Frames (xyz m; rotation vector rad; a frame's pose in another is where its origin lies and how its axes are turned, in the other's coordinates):
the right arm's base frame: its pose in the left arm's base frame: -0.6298 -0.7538 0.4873 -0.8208 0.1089 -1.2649
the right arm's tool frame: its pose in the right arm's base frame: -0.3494 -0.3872 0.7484 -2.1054 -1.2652 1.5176
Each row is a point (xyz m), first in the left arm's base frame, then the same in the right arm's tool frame.
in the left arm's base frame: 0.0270 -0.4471 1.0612
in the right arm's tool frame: 0.3966 -0.1843 -0.6563
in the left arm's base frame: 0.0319 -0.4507 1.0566
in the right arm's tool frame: 0.4034 -0.1849 -0.6596
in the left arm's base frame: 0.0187 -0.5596 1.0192
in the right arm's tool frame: 0.4688 -0.0945 -0.6911
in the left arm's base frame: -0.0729 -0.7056 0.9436
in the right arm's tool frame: 0.5559 0.0708 -0.6688
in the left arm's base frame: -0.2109 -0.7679 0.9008
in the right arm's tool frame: 0.5716 0.2021 -0.5835
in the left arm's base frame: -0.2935 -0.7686 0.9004
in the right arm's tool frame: 0.5464 0.2540 -0.5244
